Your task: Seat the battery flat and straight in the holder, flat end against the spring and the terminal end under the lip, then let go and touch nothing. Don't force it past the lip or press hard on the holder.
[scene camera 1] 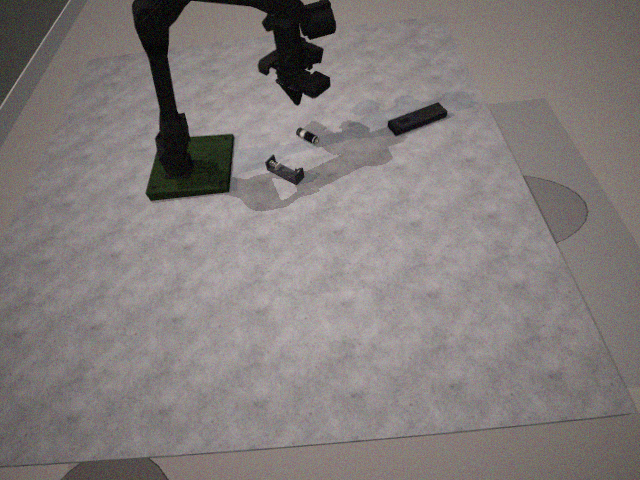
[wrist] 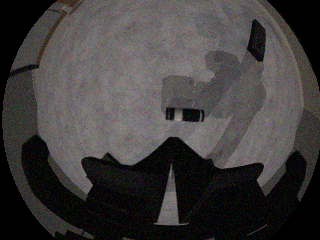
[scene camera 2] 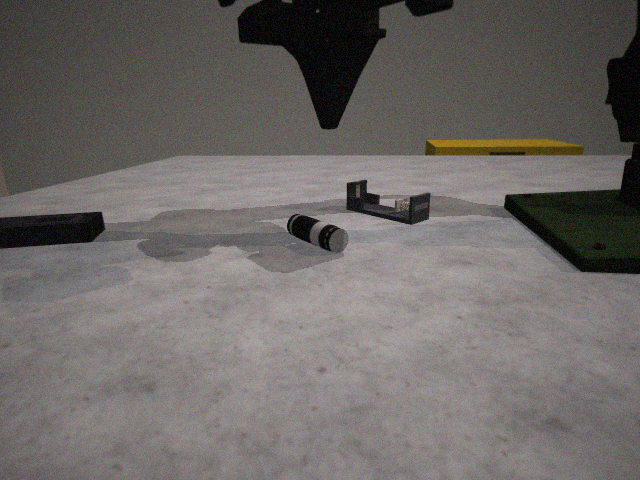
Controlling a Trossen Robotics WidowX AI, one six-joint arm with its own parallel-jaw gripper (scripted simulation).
Labels:
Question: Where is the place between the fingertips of my gripper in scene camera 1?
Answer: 297, 104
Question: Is my gripper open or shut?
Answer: Shut.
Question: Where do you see a battery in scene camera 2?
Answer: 324, 235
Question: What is my gripper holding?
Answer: Nothing.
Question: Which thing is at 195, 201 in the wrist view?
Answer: My gripper.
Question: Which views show my gripper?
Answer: Scene camera 1, the wrist view and scene camera 2: all of them.

